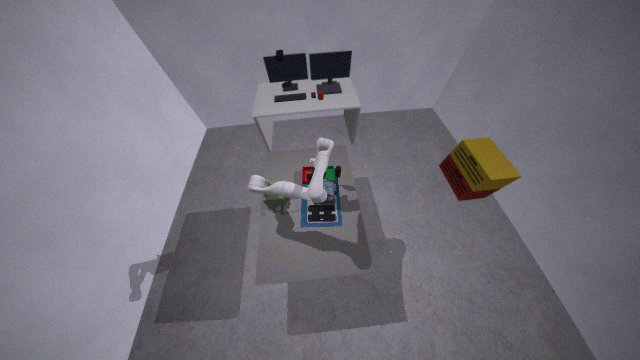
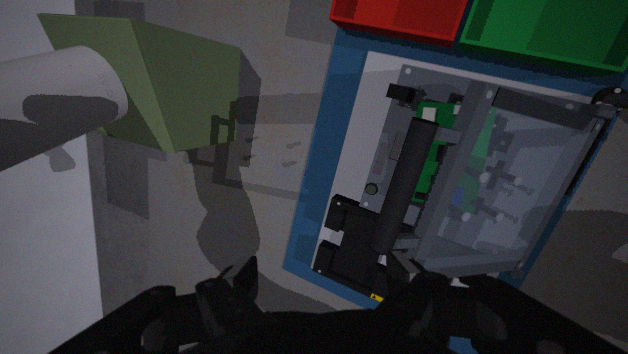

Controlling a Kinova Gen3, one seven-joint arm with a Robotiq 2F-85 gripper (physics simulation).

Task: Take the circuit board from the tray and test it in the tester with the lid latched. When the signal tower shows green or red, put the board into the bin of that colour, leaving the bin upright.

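Places are measured from the arm's base along level axes (x back, y right, z up), in centimetres.
Pixels of known places: gripper, fingertip midpoint: (image 2: 321,271); arm's base at its link origin: (image 2: 99,84).
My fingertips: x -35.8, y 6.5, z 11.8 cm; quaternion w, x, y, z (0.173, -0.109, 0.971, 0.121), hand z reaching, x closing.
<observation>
Ahead of a thing's pixels: the offset from my fingertips to its middle. "*": to the spot under its first point. Level surfaces: height alone.
The green circuit board @[* dx -4.5, dy -8.6, dz -19.5 cm] (image 2: 442,112) lies in the tester under the clear, grey-framed lid (image 2: 456,165), which is tilted partly down over it. The lid's black bar handle @[dx -2.9, dy -3.8, dz -5.7 cm] (image 2: 406,185) crosses in front of the board. My gripper (image 2: 321,271) is open and empty, its right finger close to the handle's near end; contact is unclear. The black tray @[* dx +2.6, dy +11.1, dz -25.8 cm] (image 2: 357,237) (image 1: 321,213) shows no board on its visible part. The red bin @[* dx +2.6, dy -18.9, dz -27.1 cm] (image 2: 400,17) (image 1: 307,175) and green bin @[dx -12.6, dy -22.9, dz -25.2 cm] (image 2: 550,32) (image 1: 330,173) stand upright behind the tester. The signal tower @[* dx -20.3, dy -10.1, dz -4.0 cm] (image 1: 338,171) has no readable colour.
A blue base mat @[dz -27.5 cm] (image 2: 305,210) (image 1: 305,217) lies under the tester. An olive-green block (image 2: 200,85) (image 1: 274,199) stands at its left, near a white arm link (image 2: 60,85). A desk (image 1: 307,107) with monitors stands behind; a yellow and red cabinet (image 1: 490,157) is at the right.
</observation>
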